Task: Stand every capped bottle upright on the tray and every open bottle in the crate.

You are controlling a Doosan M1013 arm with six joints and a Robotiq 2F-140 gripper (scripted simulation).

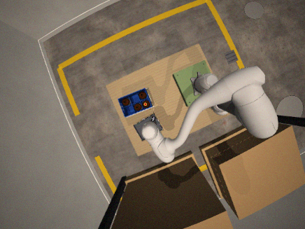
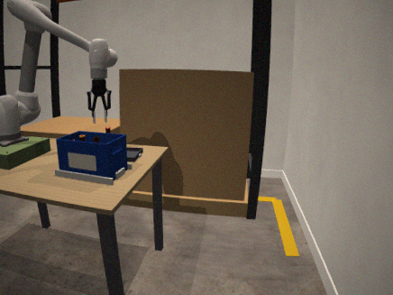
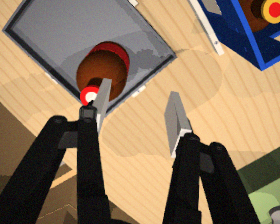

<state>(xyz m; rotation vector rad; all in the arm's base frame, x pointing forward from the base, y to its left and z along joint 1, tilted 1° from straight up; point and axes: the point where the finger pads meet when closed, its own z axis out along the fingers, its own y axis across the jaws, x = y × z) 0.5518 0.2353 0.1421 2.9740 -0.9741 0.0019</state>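
My hand is 17 cm to the left of the brown capped bottle, 14 cm above it and 2 cm short of it. From my hand the other things lie so: grey tray (22 cm below, 7 cm to the left, 6 cm ahead); then blue crate (20 cm to the right, 14 cm below, 11 cm ahead); then uncapped bottle (23 cm to the right, 21 cm ahead, 14 cm below).
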